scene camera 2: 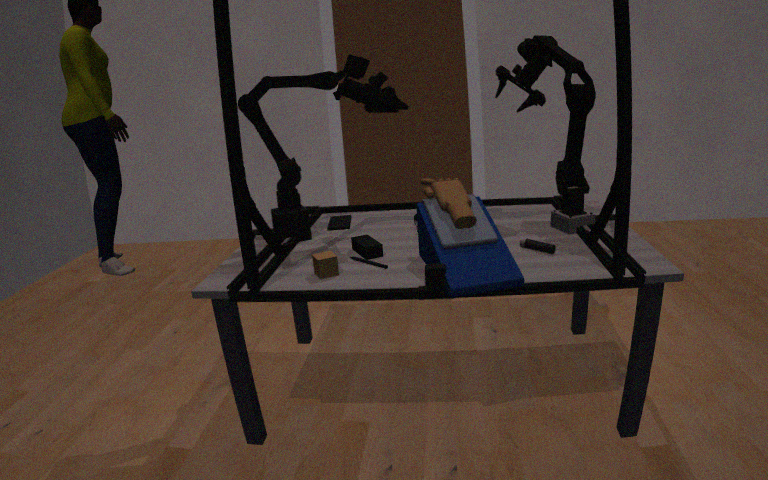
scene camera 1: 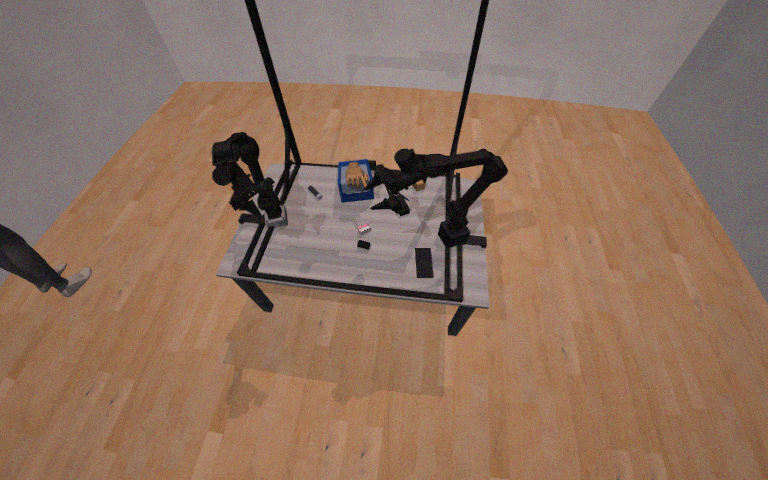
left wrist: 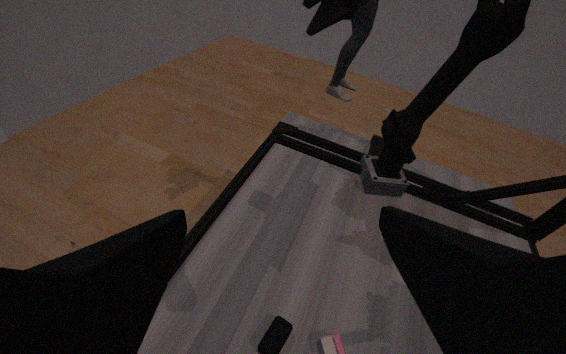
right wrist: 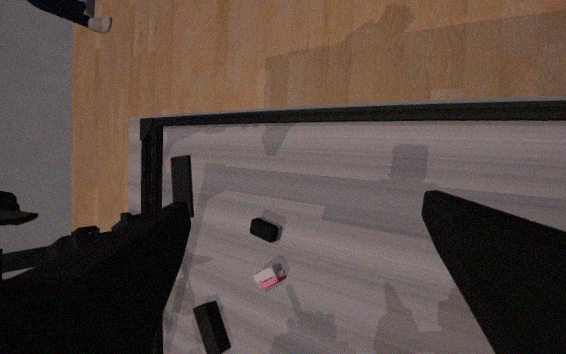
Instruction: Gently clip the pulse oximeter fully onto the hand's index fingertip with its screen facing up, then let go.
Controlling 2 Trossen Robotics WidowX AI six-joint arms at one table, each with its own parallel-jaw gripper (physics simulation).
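Places are measured from the left arm's base along level axes (x ahead, y left, z up), in metres.
Pixels of known places: left gripper, fingertip midpoint: (scene camera 2: 403, 109) (scene camera 1: 367, 199) (left wrist: 284, 218) (right wrist: 34, 253); right gripper, fingertip midpoint: (scene camera 2: 506, 104) (scene camera 1: 268, 213) (left wrist: 307, 21) (right wrist: 306, 208); left arm's base at its link origin: (scene camera 2: 289, 209) (scene camera 1: 455, 227); right arm's base at its link origin: (scene camera 2: 572, 212) (scene camera 1: 274, 213) (left wrist: 385, 169).
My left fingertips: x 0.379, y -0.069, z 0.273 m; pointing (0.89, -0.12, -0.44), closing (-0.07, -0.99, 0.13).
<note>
For each thing: its middle in the pictures, then the offset to it from my left fingertips.
- pulse oximeter at the middle of its body: (right wrist: 269, 277) (scene camera 1: 364, 229) 0.008 m back, 0.130 m right, 0.352 m down
- black rounded block at the middle of its body: (left wrist: 275, 338) (right wrist: 265, 229) (scene camera 1: 363, 245) 0.024 m ahead, 0.043 m right, 0.352 m down
- flat black slab at the middle of its body: (right wrist: 181, 186) (scene camera 2: 339, 222) (scene camera 1: 424, 262) 0.198 m back, 0.137 m left, 0.364 m down
- black box at the middle of its body: (right wrist: 211, 327) (scene camera 2: 366, 246) (scene camera 1: 400, 205) 0.231 m back, 0.202 m right, 0.351 m down
- pen at the middle of its body: (scene camera 2: 367, 261) 0.263 m back, 0.282 m right, 0.363 m down
- wooden cube at the middle of its body: (scene camera 2: 325, 264) (scene camera 1: 419, 183) 0.378 m back, 0.297 m right, 0.343 m down
- dark cylinder at the middle of its body: (scene camera 2: 537, 245) (scene camera 1: 315, 192) 0.155 m ahead, 0.460 m right, 0.355 m down
A small white-and-pink piece with a dark end, seemingly the pulse oximeter (scene camera 1: 363, 228) (left wrist: 329, 345) (right wrist: 270, 278), lies on the table; its screen cannot be made out. The tan hand (scene camera 1: 355, 173) (scene camera 2: 451, 198) rests on a grey pad on a sloped blue stand (scene camera 1: 357, 196) (scene camera 2: 484, 271), fingers toward the table's middle; I see nothing clipped on its fingers. My left gripper (scene camera 1: 369, 197) (left wrist: 284, 218) is open and empty, high above the table, near the hand in scene camera 1. My right gripper (scene camera 2: 508, 103) (right wrist: 306, 208) is open and empty, high over the table.
A black rounded block (scene camera 1: 363, 244) (left wrist: 275, 335) (right wrist: 264, 230) lies near the oximeter. A flat black slab (scene camera 1: 424, 263) (scene camera 2: 339, 222), black box (scene camera 2: 367, 246) (right wrist: 212, 327), pen (scene camera 2: 369, 262), wooden cube (scene camera 2: 325, 264) and dark cylinder (scene camera 1: 314, 192) (scene camera 2: 538, 245) lie around. Frame posts rise at the table's edge.
</note>
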